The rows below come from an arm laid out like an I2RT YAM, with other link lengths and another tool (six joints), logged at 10 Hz.
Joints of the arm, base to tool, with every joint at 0 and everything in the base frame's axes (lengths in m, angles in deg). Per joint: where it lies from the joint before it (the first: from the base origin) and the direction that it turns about. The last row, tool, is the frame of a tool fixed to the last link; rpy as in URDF.
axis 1: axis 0 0 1 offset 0 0 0.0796
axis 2: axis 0 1 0 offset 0.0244 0.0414 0.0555
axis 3: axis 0 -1 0 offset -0.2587 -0.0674 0
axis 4: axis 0 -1 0 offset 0.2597 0.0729 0.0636
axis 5: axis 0 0 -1 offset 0.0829 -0.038 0.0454
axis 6: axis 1 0 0 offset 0.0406 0 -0.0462
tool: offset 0.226 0.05 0.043 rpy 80.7 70.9 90
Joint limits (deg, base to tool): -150..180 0..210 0..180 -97..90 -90..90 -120..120
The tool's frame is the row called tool.
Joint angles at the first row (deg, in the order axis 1, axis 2, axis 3, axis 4, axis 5, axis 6):
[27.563, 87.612, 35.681, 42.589, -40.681, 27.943]
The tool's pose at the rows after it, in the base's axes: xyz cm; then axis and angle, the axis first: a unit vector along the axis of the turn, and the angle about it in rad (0 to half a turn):
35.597, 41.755, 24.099, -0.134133, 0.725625, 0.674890, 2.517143
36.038, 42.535, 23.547, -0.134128, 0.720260, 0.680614, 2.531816
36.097, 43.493, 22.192, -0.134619, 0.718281, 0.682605, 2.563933
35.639, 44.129, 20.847, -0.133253, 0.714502, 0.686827, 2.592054
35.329, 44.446, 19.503, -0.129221, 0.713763, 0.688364, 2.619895
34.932, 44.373, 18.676, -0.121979, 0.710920, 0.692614, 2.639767
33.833, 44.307, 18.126, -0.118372, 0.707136, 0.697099, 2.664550
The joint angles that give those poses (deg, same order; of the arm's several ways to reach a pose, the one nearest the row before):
[27.998, 91.266, 37.695, 44.632, -41.075, 28.680]
[28.439, 95.054, 39.251, 47.435, -41.592, 29.727]
[29.107, 99.049, 40.603, 49.454, -42.393, 30.417]
[29.858, 102.329, 40.414, 52.895, -42.969, 31.607]
[30.189, 104.937, 40.168, 55.200, -43.603, 32.560]
[30.320, 106.603, 39.070, 58.197, -44.054, 34.116]
[30.800, 107.073, 37.125, 60.833, -44.626, 35.549]

